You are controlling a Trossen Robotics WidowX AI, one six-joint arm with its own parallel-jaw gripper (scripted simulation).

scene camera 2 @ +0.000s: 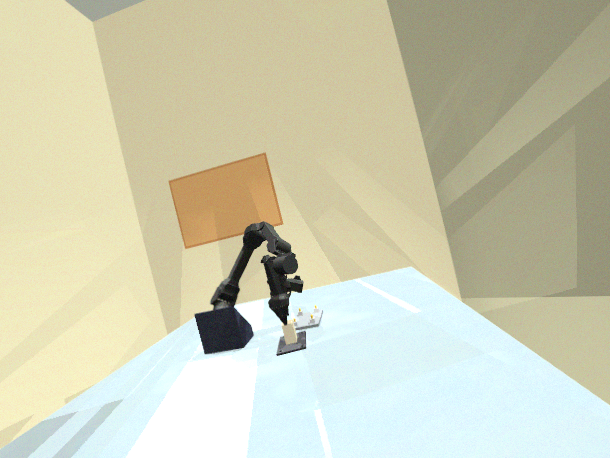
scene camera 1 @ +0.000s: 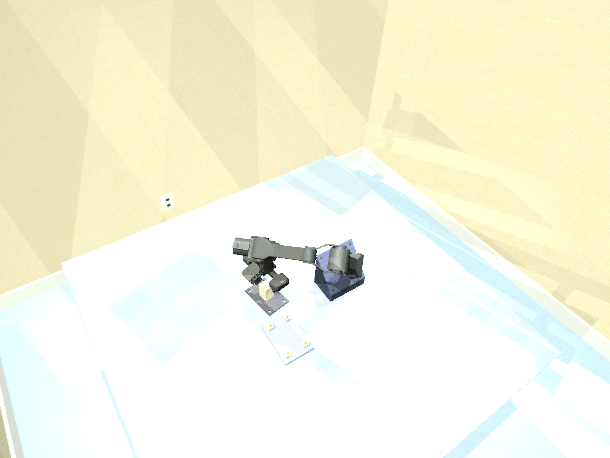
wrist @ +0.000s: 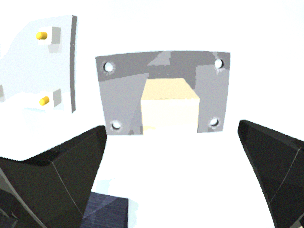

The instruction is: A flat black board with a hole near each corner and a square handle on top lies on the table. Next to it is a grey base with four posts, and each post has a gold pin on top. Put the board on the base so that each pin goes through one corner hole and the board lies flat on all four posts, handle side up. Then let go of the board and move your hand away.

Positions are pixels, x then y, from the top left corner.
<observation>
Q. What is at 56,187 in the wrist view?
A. The gripper.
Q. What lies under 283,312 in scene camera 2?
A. The gripper.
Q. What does the gripper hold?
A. Nothing.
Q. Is the gripper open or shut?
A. Open.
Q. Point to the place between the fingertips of the gripper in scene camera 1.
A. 265,283
</observation>
